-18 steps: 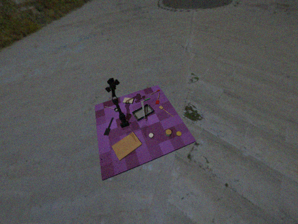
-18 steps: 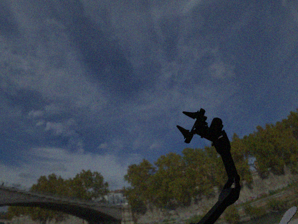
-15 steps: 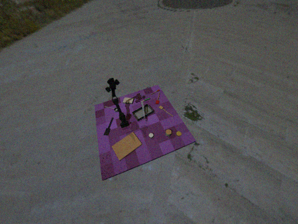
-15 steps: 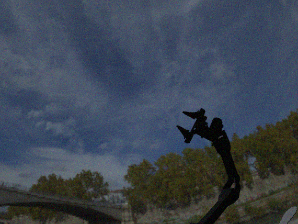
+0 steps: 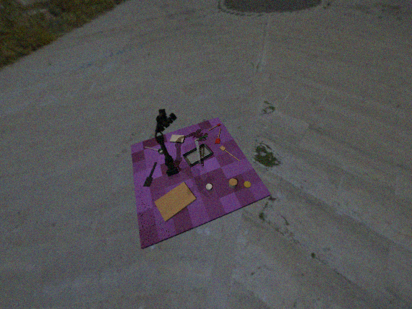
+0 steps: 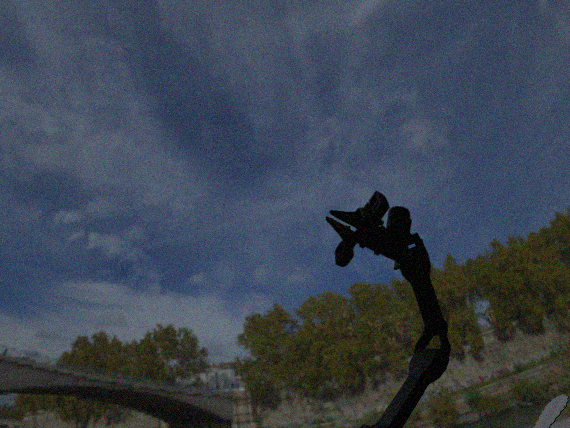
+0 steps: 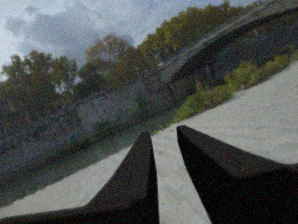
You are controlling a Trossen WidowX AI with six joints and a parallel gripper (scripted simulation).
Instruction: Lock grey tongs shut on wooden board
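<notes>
Now: the yellow piece 57 cm below my gripper tip, 18 cm ahead of it and 2 cm to the right of it. Also, from my gripper tip: black spatula: 63 cm below, 41 cm behind, 2 cm to the left; wooden board: 62 cm below, 38 cm to the right, 22 cm behind; roasting tin: 60 cm below, 18 cm ahead, 5 cm to the left.
</notes>
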